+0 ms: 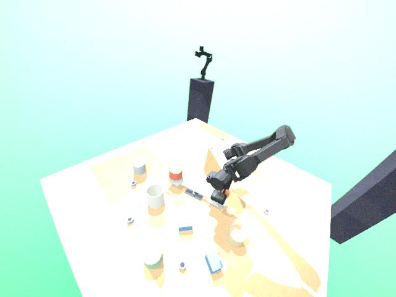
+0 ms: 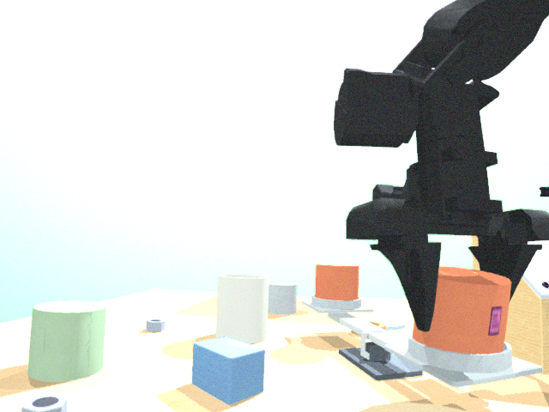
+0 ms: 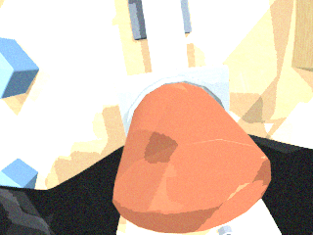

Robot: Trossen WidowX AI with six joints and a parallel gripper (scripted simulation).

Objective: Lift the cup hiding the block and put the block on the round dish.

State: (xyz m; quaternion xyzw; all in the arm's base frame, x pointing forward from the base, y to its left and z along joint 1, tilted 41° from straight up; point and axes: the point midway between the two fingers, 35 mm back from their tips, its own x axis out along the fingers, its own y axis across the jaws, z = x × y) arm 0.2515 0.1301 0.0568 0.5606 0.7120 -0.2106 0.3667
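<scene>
Now: gripper tip 1 cm above the pale teal block. From my gripper tip the other things lie so: green cylinder (37 cm ahead, 4 cm below, 1 cm to the right); grey cylinder (48 cm to the right, 18 cm ahead, 4 cm below); cream cup (23 cm ahead, 22 cm to the right, 3 cm below).
</scene>
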